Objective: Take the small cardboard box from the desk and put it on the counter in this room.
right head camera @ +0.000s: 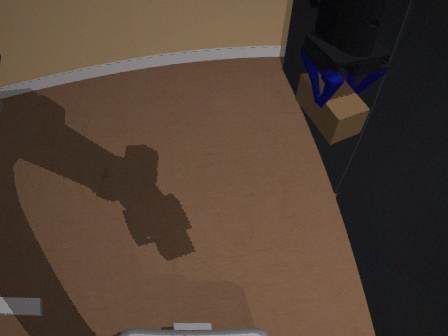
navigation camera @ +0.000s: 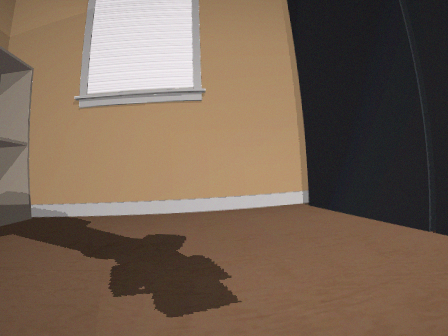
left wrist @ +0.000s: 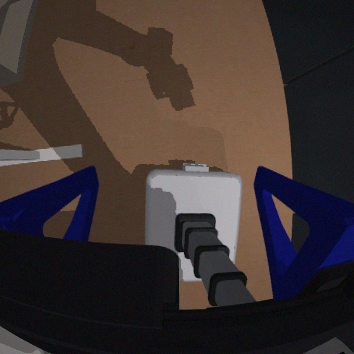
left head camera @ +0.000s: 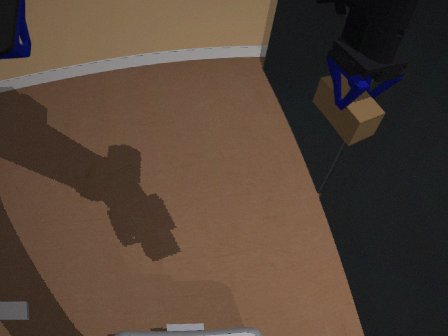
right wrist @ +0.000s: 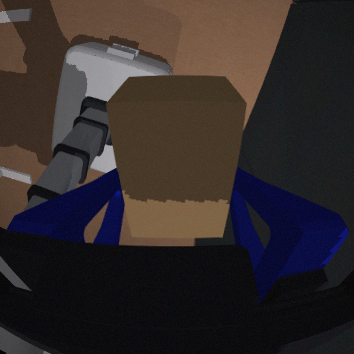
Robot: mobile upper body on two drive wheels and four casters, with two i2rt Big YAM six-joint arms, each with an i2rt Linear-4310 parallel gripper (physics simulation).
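The small cardboard box is held in the air between the blue fingers of my right gripper, at the upper right of both head views. My right gripper is shut on it. My left gripper is open and empty, above my own base; part of one blue finger shows at the top left corner of the left head view. The desk top does not show; a grey bar on the floor may be a desk foot. I cannot make out a counter.
A tall dark panel or wall stands along the right, behind the held box. A tan wall with a window is ahead. A grey shelf unit stands at the left. My white base is below.
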